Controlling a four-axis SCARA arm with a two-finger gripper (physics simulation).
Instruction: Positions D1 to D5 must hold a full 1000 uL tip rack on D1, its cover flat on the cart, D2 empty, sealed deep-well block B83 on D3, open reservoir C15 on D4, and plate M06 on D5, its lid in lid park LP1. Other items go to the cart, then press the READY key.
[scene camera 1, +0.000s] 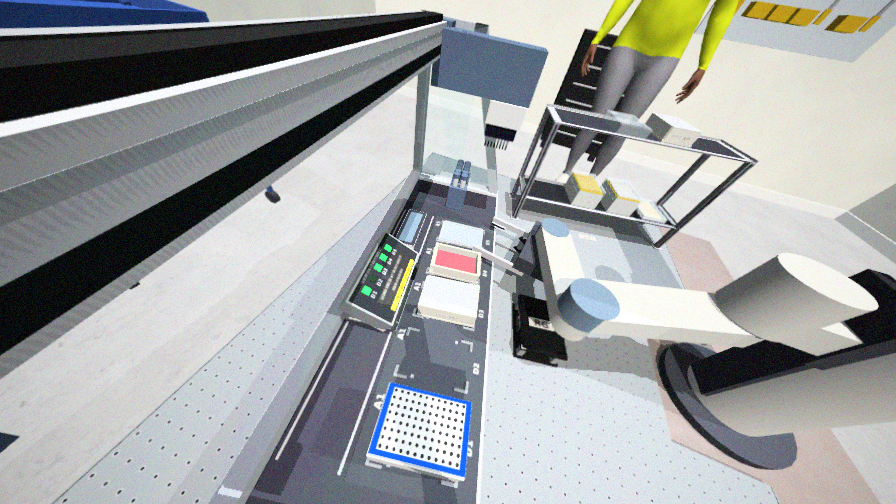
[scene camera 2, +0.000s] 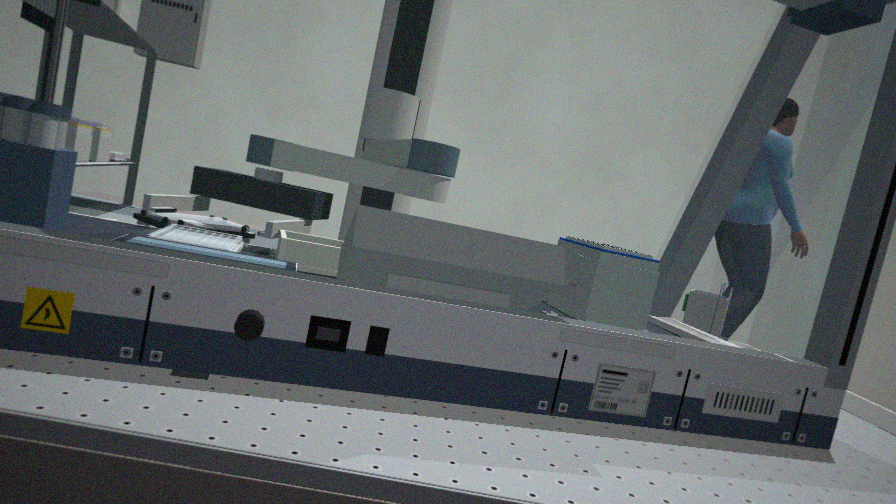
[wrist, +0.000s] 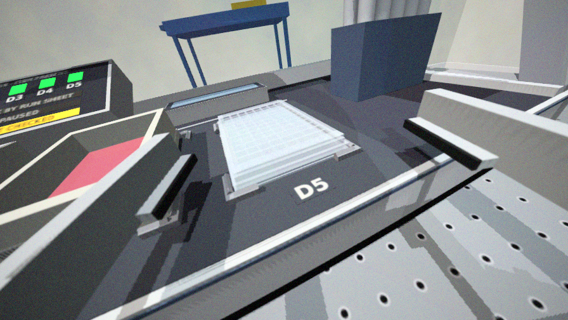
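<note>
The gripper (scene camera 1: 484, 234) (scene camera 2: 225, 214) (wrist: 307, 165) is open and empty, low over the arm-side deck edge by D5. In the wrist view, a clear plate (scene camera 1: 461, 233) (scene camera 2: 197, 238) (wrist: 280, 140) sits on D5, beyond and between the fingers. Its top shows a clear layer; I cannot tell if it is a lid. The open reservoir (scene camera 1: 455, 262) (scene camera 2: 310, 250) (wrist: 100, 162) with red liquid is on D4. The white-topped deep-well block (scene camera 1: 448, 300) is on D3. D2 (scene camera 1: 435, 357) is bare. The blue-rimmed tip rack (scene camera 1: 422, 429) (scene camera 2: 617, 288) is on D1.
The status panel (scene camera 1: 382, 282) (wrist: 55, 95) lights D1, D3, D4 and D5 green. A blue block (scene camera 1: 457, 194) (wrist: 385, 62) stands past D5. A black RG stand (scene camera 1: 538, 335) is beside the deck. The cart (scene camera 1: 708, 201) holds a clear cover (scene camera 1: 628, 123) and a white box (scene camera 1: 673, 128).
</note>
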